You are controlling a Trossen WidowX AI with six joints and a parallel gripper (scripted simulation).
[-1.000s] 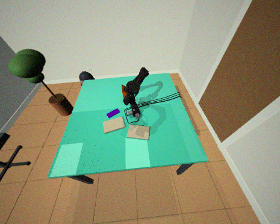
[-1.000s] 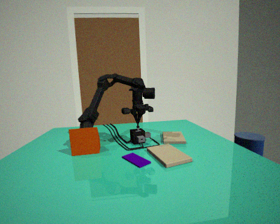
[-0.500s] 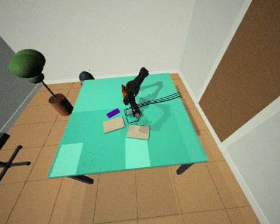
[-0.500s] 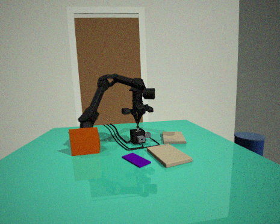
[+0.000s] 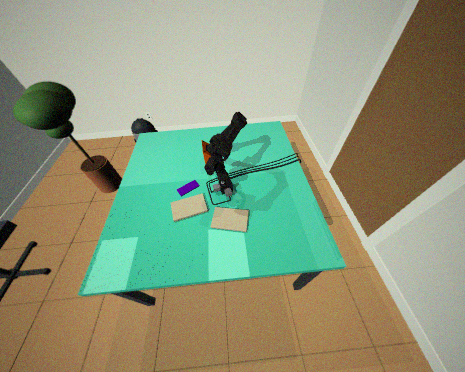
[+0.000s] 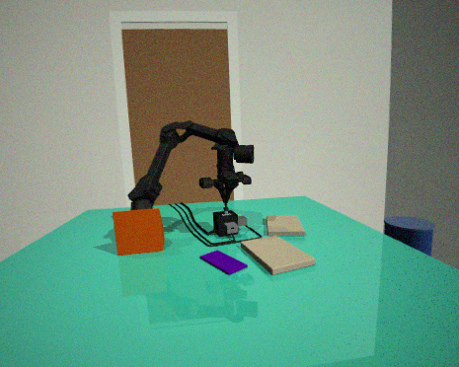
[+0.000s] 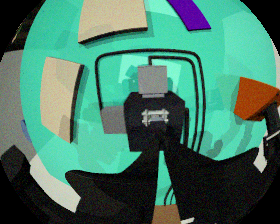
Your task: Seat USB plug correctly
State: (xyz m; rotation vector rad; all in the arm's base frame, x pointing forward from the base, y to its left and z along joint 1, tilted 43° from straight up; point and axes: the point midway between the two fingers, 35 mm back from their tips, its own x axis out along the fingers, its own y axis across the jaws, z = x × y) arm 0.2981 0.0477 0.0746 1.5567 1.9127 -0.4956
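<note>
My gripper tip is 20 mm above the usb plug. Round my gripper tip: purple card: 30 mm behind, 240 mm to the right, 120 mm below.
</note>
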